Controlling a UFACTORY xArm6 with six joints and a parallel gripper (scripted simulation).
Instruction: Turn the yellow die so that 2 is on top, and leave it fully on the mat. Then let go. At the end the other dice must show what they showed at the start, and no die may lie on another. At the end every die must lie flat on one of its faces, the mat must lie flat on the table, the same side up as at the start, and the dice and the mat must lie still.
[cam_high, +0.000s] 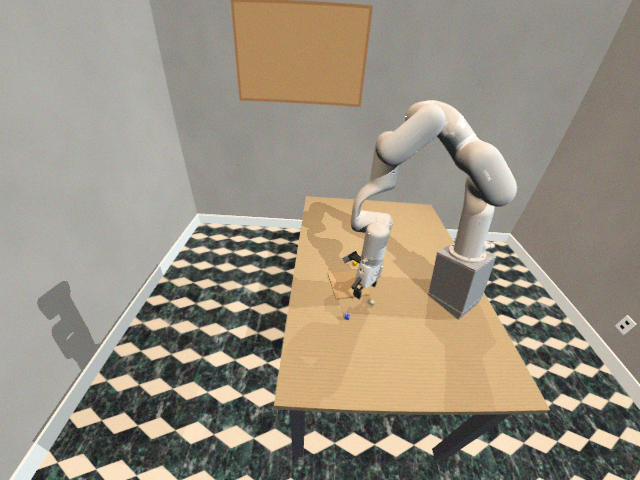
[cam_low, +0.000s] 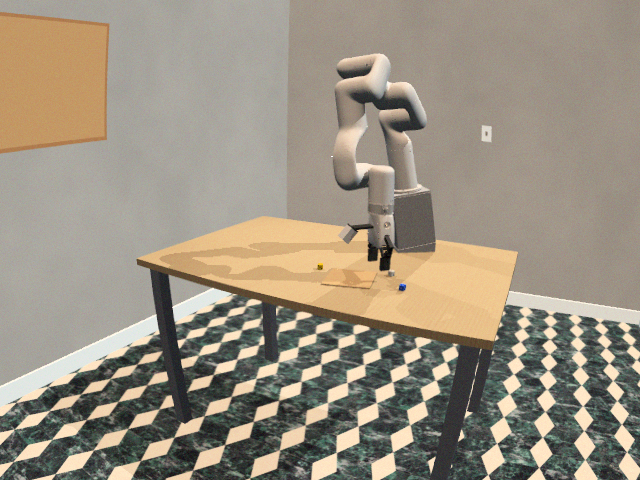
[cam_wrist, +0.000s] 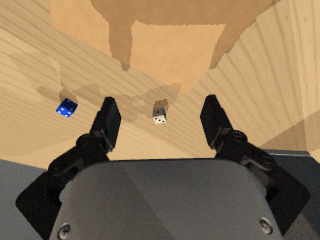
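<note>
The white die lies 4 cm to the left of my hand, 4 cm below it and 2 cm behind it. Round my hand: yellow die (19 cm to the right, 4 cm below, 2 cm behind); then blue die (9 cm to the left, 9 cm ahead, 4 cm below); then tan mat (7 cm to the right, 4 cm below, 4 cm ahead).
</note>
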